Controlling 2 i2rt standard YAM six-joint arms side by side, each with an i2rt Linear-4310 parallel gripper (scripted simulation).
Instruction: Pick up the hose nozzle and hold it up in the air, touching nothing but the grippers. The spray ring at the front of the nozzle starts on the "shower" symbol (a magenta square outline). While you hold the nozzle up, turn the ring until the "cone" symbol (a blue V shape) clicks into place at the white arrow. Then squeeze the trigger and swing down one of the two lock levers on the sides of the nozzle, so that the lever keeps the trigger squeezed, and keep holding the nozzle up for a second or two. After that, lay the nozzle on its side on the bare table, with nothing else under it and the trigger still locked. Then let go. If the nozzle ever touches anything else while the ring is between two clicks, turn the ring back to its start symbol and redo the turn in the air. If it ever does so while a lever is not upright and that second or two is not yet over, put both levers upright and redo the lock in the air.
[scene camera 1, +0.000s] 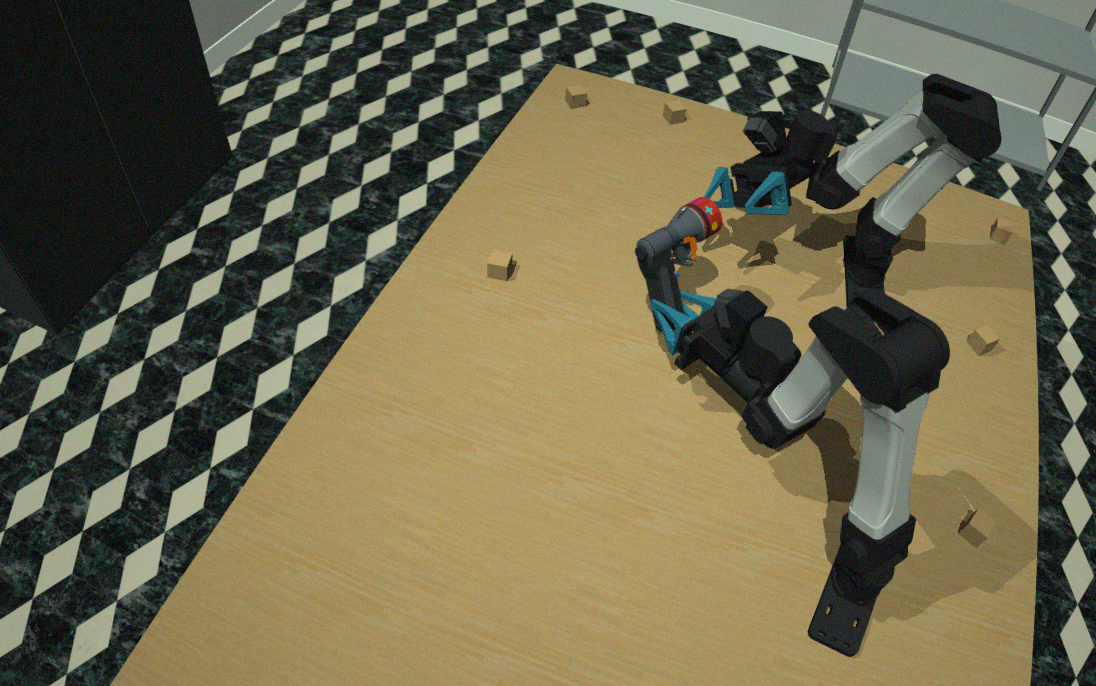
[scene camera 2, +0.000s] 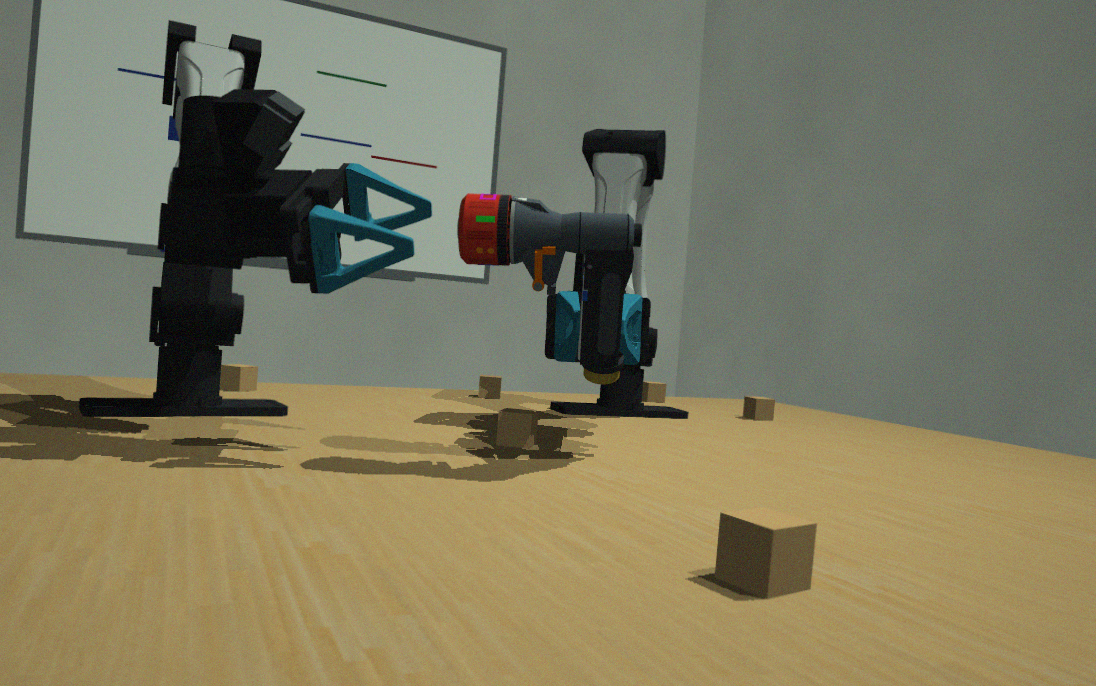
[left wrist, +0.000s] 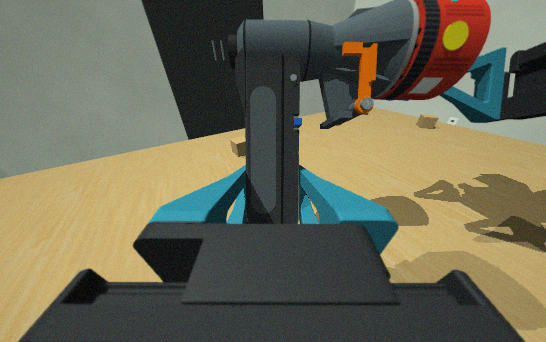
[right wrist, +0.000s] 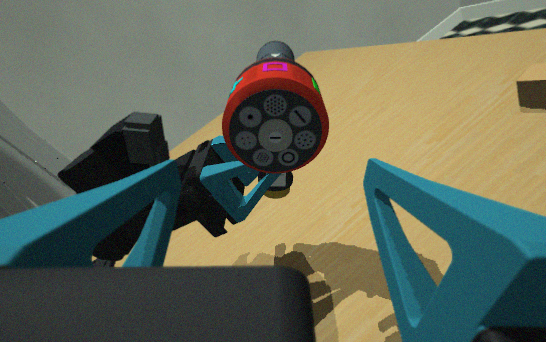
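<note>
The left gripper: visible, also in scene camera 1, in the left wrist view and in the right wrist view. The right gripper: visible, also in scene camera 1, in the left wrist view and in the right wrist view. A grey hose nozzle: visible in the pictures.
</note>
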